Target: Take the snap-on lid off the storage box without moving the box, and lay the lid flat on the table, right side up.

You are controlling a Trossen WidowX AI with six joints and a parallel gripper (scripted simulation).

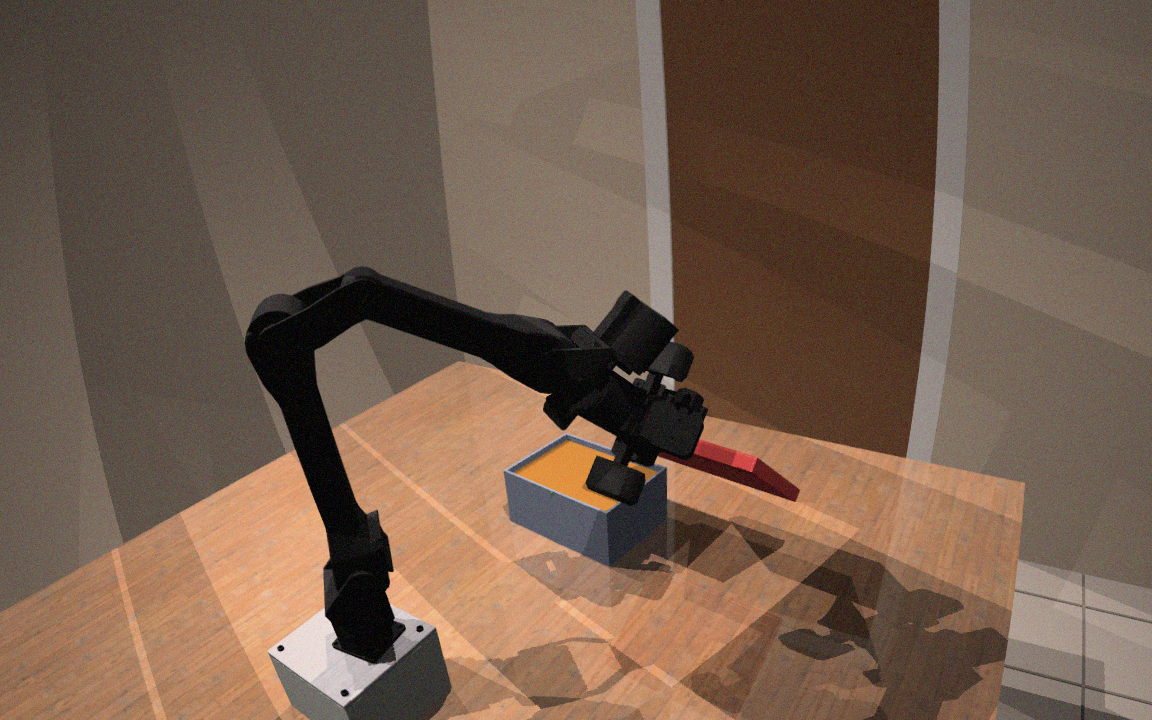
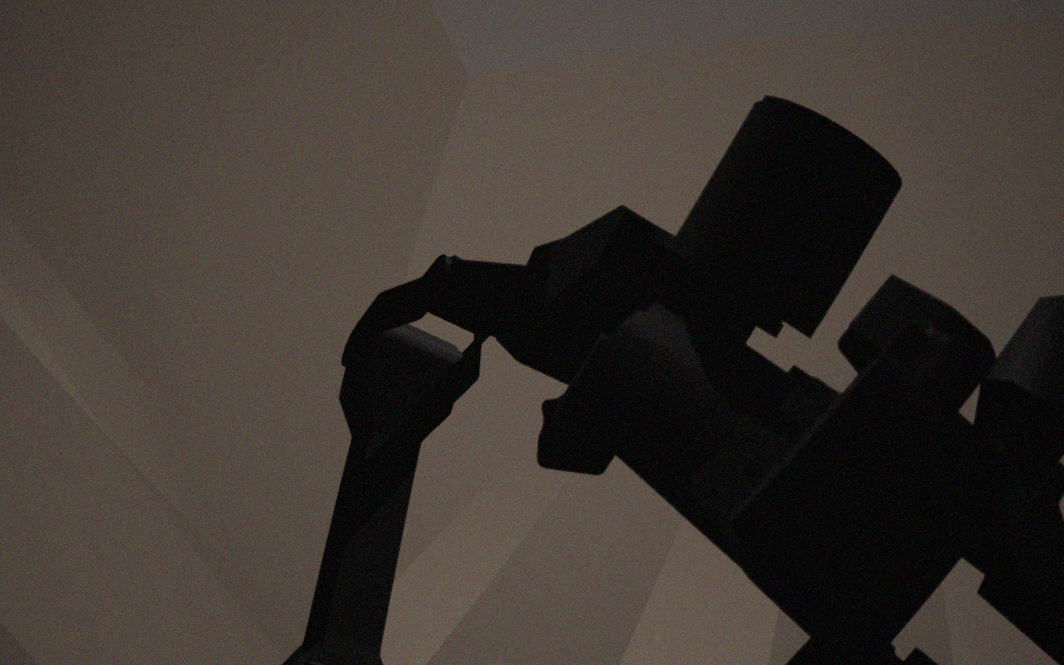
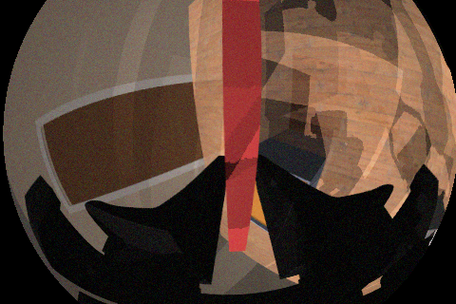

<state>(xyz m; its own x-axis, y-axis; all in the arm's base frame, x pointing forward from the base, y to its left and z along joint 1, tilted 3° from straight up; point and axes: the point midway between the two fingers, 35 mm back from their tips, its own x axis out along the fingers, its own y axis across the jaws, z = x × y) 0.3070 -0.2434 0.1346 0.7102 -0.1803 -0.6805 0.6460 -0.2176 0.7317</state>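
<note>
My gripper tip is now 60 mm short of the red lid, 20 mm to the left of it and 50 mm above it. The rest, counted from my gripper tip: grey-blue storage box (110 mm ahead, 170 mm to the left, 180 mm below).
</note>
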